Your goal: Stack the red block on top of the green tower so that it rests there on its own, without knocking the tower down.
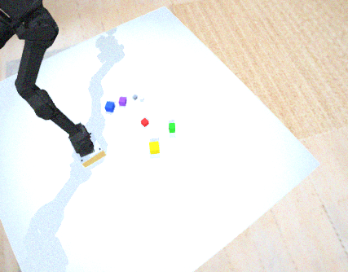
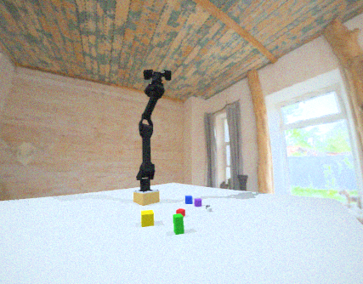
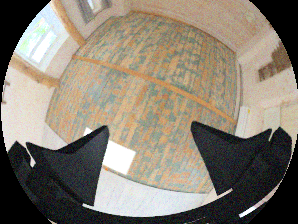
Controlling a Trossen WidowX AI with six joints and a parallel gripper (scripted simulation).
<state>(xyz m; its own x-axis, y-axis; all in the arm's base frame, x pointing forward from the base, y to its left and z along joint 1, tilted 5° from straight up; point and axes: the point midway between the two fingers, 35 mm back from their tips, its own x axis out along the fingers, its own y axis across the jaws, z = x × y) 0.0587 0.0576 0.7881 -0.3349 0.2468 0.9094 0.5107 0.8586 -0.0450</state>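
The red block is 31 cm ahead of my gripper tip, 2 cm to the right of it and 87 cm below it. Also, from my gripper tip: yellow block 30 cm ahead, 17 cm to the right, 86 cm below; then blue block 18 cm ahead, 12 cm to the left, 86 cm below; then purple block 25 cm ahead, 13 cm to the left, 87 cm below.
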